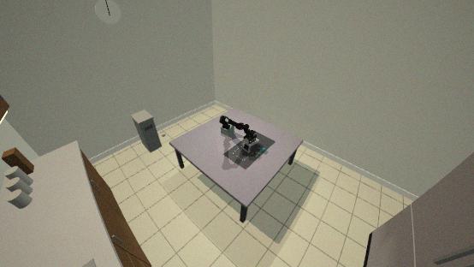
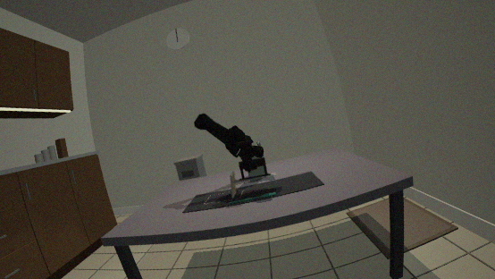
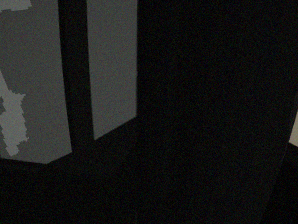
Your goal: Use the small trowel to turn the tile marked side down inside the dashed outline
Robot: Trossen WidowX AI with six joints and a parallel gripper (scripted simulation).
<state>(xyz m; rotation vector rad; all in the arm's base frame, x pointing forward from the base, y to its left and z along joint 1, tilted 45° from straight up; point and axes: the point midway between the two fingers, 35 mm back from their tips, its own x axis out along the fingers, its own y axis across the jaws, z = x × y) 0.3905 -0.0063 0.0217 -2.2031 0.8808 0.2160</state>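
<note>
The tile lies 9 cm to the right of my gripper tip, 6 cm below it and 3 cm behind it. Also, from my gripper tip: green trowel 12 cm ahead, 11 cm below, 1 cm to the left; dark mat 13 cm below, 2 cm behind.
</note>
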